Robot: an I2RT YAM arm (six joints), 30 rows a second.
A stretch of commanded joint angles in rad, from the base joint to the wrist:
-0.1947 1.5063 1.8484 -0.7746 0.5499 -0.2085
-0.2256 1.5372 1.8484 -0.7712 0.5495 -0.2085
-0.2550 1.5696 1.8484 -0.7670 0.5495 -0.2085
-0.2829 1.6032 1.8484 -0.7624 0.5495 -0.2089
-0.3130 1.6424 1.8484 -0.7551 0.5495 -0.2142
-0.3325 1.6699 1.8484 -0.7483 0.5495 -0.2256
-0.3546 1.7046 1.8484 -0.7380 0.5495 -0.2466
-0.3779 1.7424 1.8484 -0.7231 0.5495 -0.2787
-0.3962 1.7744 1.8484 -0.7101 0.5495 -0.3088
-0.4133 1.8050 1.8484 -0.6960 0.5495 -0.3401
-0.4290 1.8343 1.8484 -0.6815 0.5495 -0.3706
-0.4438 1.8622 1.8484 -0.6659 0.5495 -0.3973
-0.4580 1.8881 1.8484 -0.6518 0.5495 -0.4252
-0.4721 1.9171 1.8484 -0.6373 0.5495 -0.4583
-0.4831 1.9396 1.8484 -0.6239 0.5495 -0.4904
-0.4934 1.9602 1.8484 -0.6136 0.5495 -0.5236
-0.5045 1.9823 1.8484 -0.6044 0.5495 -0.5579
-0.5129 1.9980 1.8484 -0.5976 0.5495 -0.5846
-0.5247 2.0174 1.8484 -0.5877 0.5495 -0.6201
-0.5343 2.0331 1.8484 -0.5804 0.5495 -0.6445
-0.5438 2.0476 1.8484 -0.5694 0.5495 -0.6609
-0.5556 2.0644 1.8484 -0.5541 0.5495 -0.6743
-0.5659 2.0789 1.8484 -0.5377 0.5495 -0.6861
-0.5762 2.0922 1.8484 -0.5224 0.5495 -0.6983
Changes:
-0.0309 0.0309 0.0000 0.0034 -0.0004 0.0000
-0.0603 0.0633 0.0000 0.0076 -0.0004 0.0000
-0.0882 0.0969 0.0000 0.0122 -0.0004 -0.0004
-0.1183 0.1361 0.0000 0.0195 -0.0004 -0.0057
-0.1378 0.1636 0.0000 0.0263 -0.0004 -0.0171
-0.1599 0.1983 0.0000 0.0366 -0.0004 -0.0381
-0.1832 0.2361 0.0000 0.0515 -0.0004 -0.0702
-0.2015 0.2681 0.0000 0.0645 -0.0004 -0.1003
-0.2186 0.2987 0.0000 0.0786 -0.0004 -0.1316
-0.2343 0.3280 0.0000 0.0931 -0.0004 -0.1621
-0.2491 0.3559 0.0000 0.1087 -0.0004 -0.1888
-0.2633 0.3818 0.0000 0.1228 -0.0004 -0.2167
-0.2774 0.4108 0.0000 0.1373 -0.0004 -0.2498
-0.2884 0.4333 0.0000 0.1507 -0.0004 -0.2819
-0.2987 0.4539 0.0000 0.1610 -0.0004 -0.3151
-0.3098 0.4760 0.0000 0.1702 -0.0004 -0.3494
-0.3182 0.4917 0.0000 0.1770 -0.0004 -0.3761
-0.3300 0.5111 0.0000 0.1869 -0.0004 -0.4116
-0.3396 0.5268 0.0000 0.1942 -0.0004 -0.4360
-0.3491 0.5413 0.0000 0.2052 -0.0004 -0.4524
-0.3609 0.5581 0.0000 0.2205 -0.0004 -0.4658
-0.3712 0.5726 0.0000 0.2369 -0.0004 -0.4776
-0.3815 0.5859 0.0000 0.2522 -0.0004 -0.4898

